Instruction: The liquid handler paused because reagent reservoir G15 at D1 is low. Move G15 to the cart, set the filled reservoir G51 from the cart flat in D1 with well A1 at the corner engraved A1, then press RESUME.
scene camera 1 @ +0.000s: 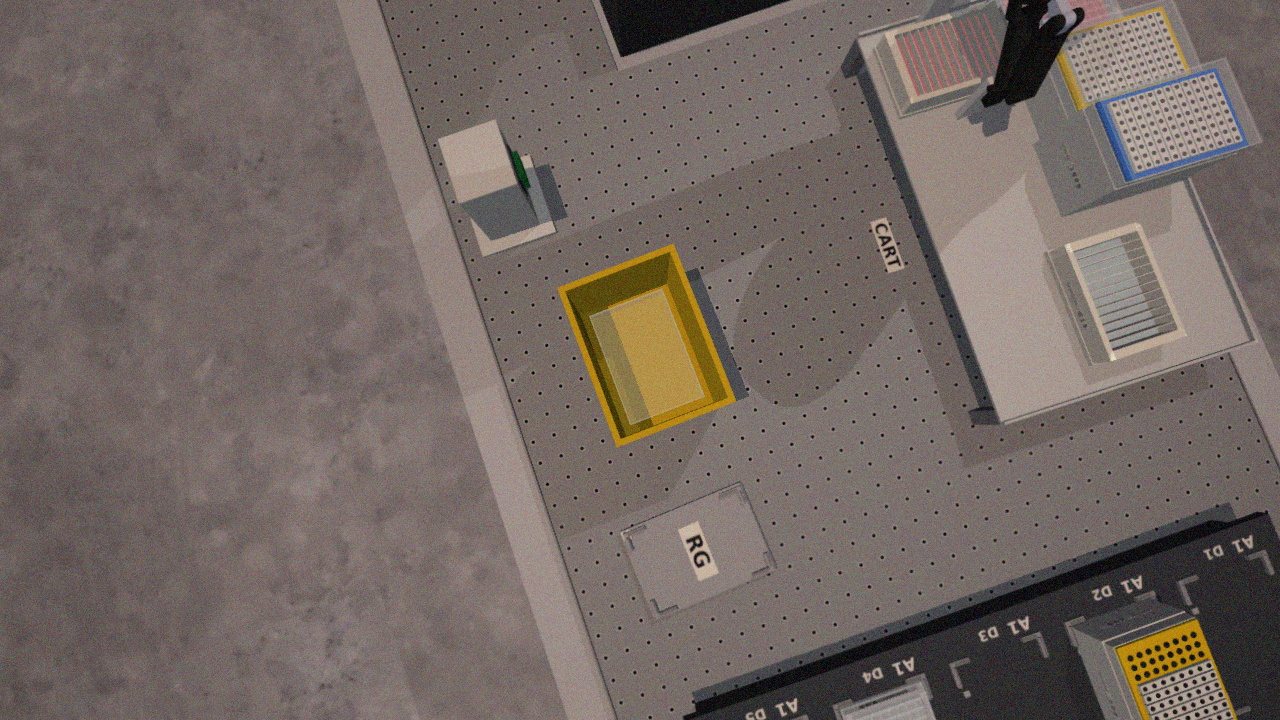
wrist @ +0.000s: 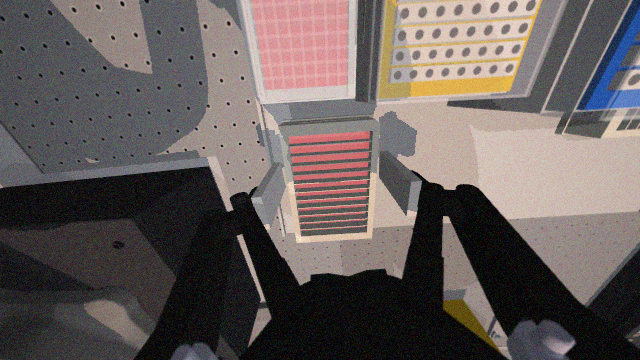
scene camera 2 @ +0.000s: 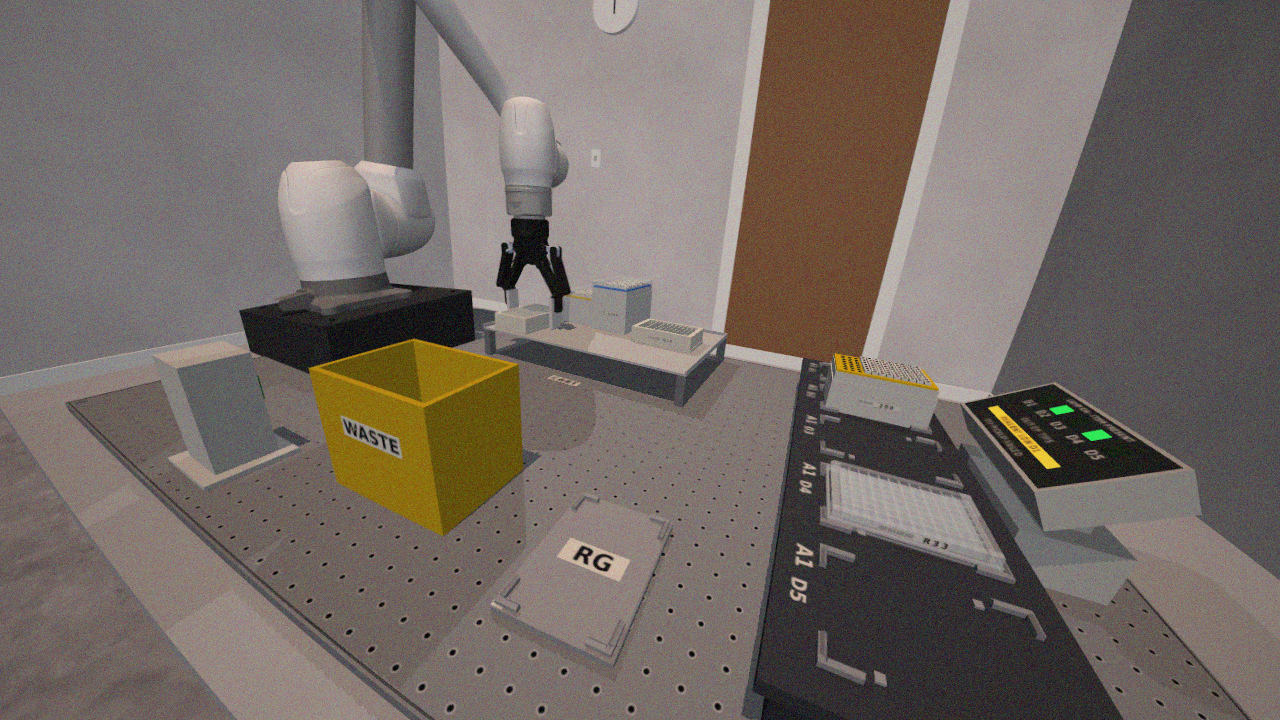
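Seen in the pictures: gripper, fingertip midpoint: [scene camera 1: 948, 66] [wrist: 330, 169]; arm's base, origin of the base link: [wrist: 102, 325] [scene camera 2: 351, 301].
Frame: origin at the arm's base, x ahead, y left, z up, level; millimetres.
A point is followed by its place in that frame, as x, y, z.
Observation:
A reservoir with red liquid [scene camera 1: 948, 58] {330, 191, -12} [scene camera 2: 523, 318] {363, 133, -2} [wrist: 330, 165] {328, 215, -11} lies flat at one end of the cart [scene camera 1: 1002, 268] {561, 179, -34} [scene camera 2: 617, 353] {575, 143, -34} [wrist: 525, 175] {548, 181, -34}; its label is not readable. My gripper [scene camera 1: 1011, 85] [scene camera 2: 534, 302] {330, 202, -33} [wrist: 330, 169] {330, 202, -33} is open and empty, one pad on each long side of this reservoir, with gaps visible in the wrist view. A second reservoir, with pale contents [scene camera 1: 1123, 291] {621, 288, -26} [scene camera 2: 666, 334] {633, 230, -6}, lies at the other end of the cart; its small label seems to read G15. Position D1 [scene camera 1: 1230, 546] {901, 303, -34} shows at the right edge of scene camera 1, with no reservoir on its visible part. No RESUME lettering is readable.
Tall tip boxes, yellow-rimmed [scene camera 1: 1126, 55] {400, 329, 37} [wrist: 455, 50] {392, 293, 37} and blue-rimmed [scene camera 1: 1177, 125] {488, 324, 63} [scene camera 2: 622, 304] {518, 259, 30}, and a pink plate [wrist: 305, 45] {312, 312, -26} stand near the gripper. A yellow waste bin [scene camera 1: 680, 349] [scene camera 2: 474, 447] {617, -215, -23}, an RG stand [scene camera 1: 653, 555] {748, -266, -86} [scene camera 2: 546, 595] {745, -266, -86} and a status screen [scene camera 2: 1074, 434] {1142, 21, 40} are farther off.

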